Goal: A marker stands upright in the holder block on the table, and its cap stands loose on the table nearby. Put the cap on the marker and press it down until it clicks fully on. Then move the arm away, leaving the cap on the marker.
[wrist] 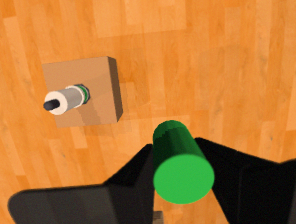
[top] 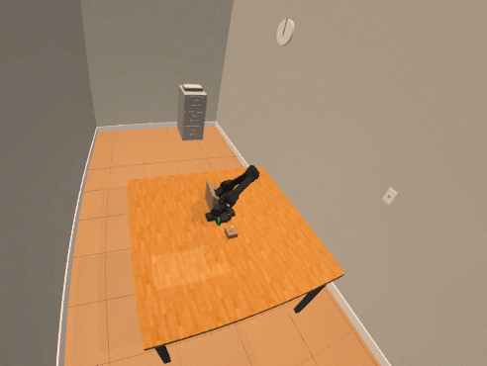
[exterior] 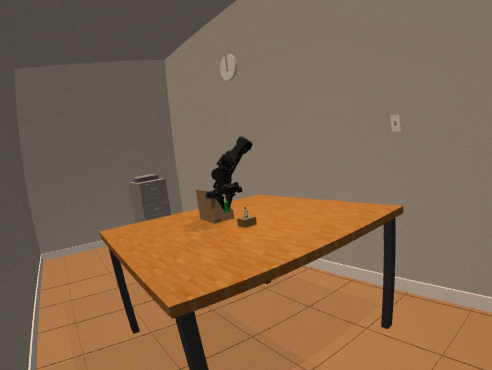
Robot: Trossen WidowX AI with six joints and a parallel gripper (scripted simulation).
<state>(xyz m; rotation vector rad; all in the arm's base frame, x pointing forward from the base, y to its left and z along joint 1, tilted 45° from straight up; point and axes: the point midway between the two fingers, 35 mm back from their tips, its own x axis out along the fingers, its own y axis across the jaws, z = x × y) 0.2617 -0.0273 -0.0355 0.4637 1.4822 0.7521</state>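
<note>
My gripper tip is 9 cm to the right of the holder block, 8 cm above it and 3 cm short of it. The rest, counted from my gripper tip: green cap 1 cm above.
</note>
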